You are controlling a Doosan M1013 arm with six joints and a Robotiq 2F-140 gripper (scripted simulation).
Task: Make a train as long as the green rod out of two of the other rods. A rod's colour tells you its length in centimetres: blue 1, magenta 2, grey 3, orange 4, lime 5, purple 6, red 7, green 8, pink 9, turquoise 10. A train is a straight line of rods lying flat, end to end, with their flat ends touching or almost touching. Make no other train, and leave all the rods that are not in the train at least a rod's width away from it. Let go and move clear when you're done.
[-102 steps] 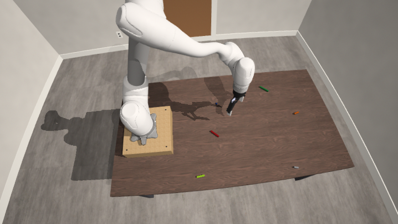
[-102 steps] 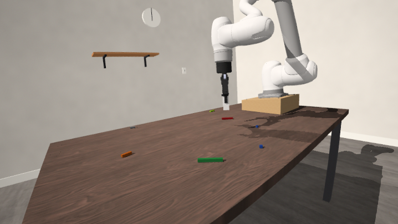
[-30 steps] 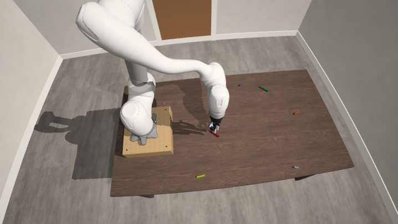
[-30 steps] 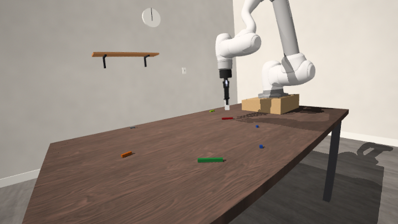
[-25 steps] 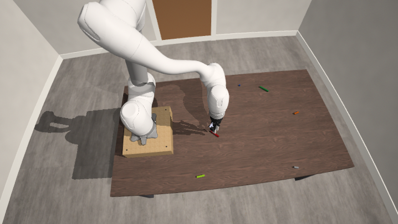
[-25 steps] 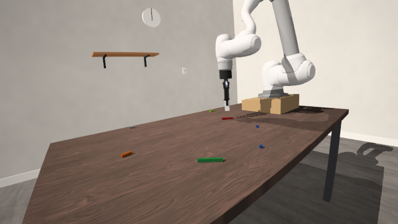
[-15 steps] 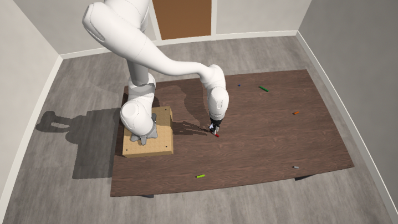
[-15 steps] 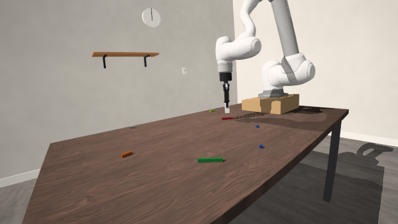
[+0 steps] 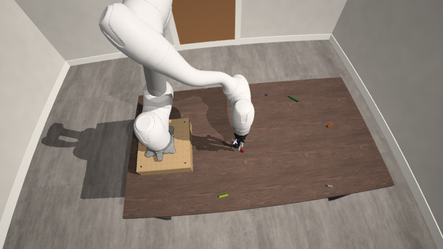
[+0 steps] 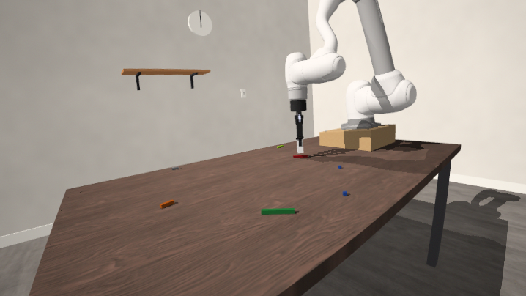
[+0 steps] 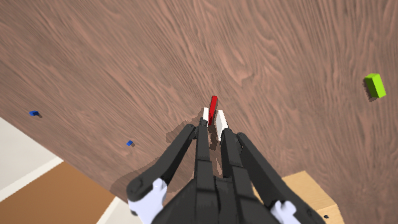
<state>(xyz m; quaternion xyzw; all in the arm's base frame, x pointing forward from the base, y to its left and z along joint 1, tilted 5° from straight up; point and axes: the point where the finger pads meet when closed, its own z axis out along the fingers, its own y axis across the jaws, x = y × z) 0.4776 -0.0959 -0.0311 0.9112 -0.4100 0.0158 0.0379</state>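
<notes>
Now: hand 5 cm above the red rod. Round my hand: lime rod: 15 cm behind, 27 cm to the right, 5 cm below; then green rod: 49 cm ahead, 32 cm to the left, 5 cm below; then grey rod: 48 cm ahead, 34 cm to the right, 5 cm below.
</notes>
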